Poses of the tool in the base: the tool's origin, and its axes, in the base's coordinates. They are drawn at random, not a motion.
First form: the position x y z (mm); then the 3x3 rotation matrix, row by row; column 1 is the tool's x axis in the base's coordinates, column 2 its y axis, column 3 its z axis. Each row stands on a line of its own.
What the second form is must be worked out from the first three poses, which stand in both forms.
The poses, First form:
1:
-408 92 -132
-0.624 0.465 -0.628
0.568 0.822 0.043
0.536 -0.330 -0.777
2:
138 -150 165
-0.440 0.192 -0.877
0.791 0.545 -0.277
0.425 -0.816 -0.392
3:
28 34 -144
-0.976 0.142 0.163
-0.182 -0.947 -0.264
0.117 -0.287 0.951
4:
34 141 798
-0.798 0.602 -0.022
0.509 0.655 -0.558
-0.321 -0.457 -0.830
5:
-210 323 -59
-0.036 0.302 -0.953
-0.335 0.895 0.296
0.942 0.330 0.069
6:
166 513 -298
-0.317 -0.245 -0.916
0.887 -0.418 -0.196
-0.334 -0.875 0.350
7:
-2 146 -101
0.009 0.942 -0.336
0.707 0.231 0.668
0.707 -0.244 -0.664
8:
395 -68 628
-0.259 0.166 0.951
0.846 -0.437 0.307
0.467 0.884 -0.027
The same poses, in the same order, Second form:
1:
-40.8 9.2 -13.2
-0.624 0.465 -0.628
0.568 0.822 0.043
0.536 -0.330 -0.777

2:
13.8 -15.0 16.5
-0.440 0.192 -0.877
0.791 0.545 -0.277
0.425 -0.816 -0.392

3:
2.8 3.4 -14.4
-0.976 0.142 0.163
-0.182 -0.947 -0.264
0.117 -0.287 0.951

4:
3.4 14.1 79.8
-0.798 0.602 -0.022
0.509 0.655 -0.558
-0.321 -0.457 -0.830

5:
-21.0 32.3 -5.9
-0.036 0.302 -0.953
-0.335 0.895 0.296
0.942 0.330 0.069

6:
16.6 51.3 -29.8
-0.317 -0.245 -0.916
0.887 -0.418 -0.196
-0.334 -0.875 0.350

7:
-0.2 14.6 -10.1
0.009 0.942 -0.336
0.707 0.231 0.668
0.707 -0.244 -0.664

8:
39.5 -6.8 62.8
-0.259 0.166 0.951
0.846 -0.437 0.307
0.467 0.884 -0.027

